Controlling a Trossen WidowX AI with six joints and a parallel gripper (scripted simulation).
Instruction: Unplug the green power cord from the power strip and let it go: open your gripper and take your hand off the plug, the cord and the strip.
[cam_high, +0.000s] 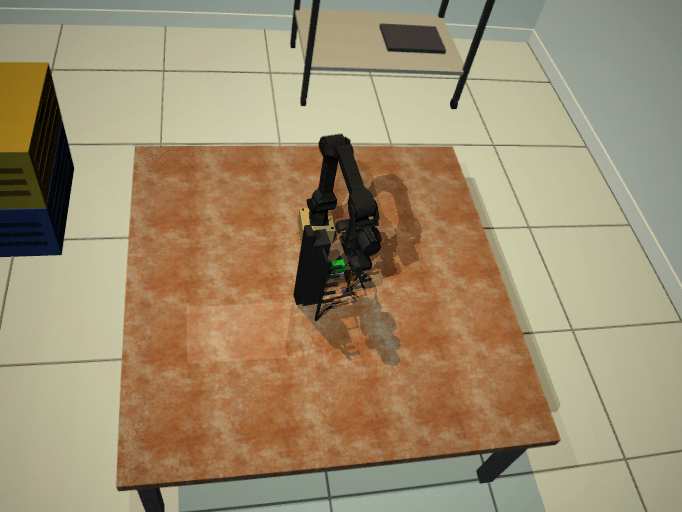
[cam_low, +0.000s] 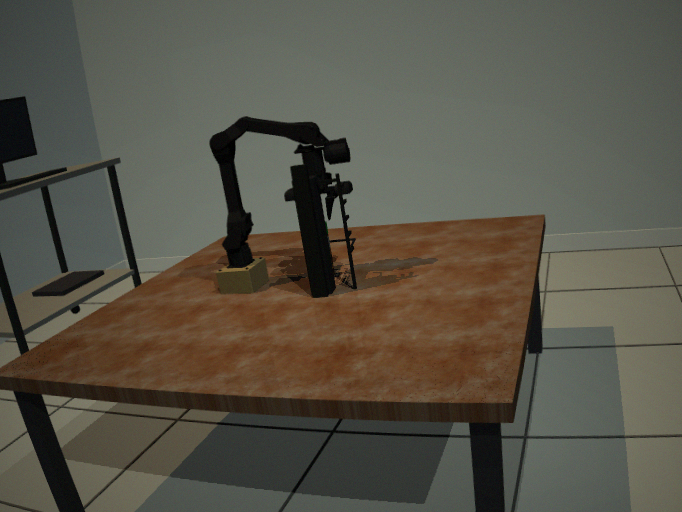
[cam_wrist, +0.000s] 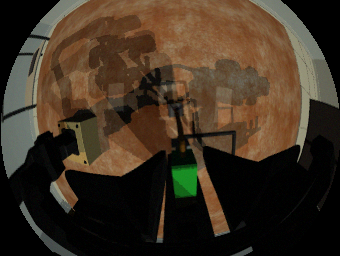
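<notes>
Now: gripper tip 5 cm to the left of the green plug, 1 cm short of it and 1 cm above it.
</notes>
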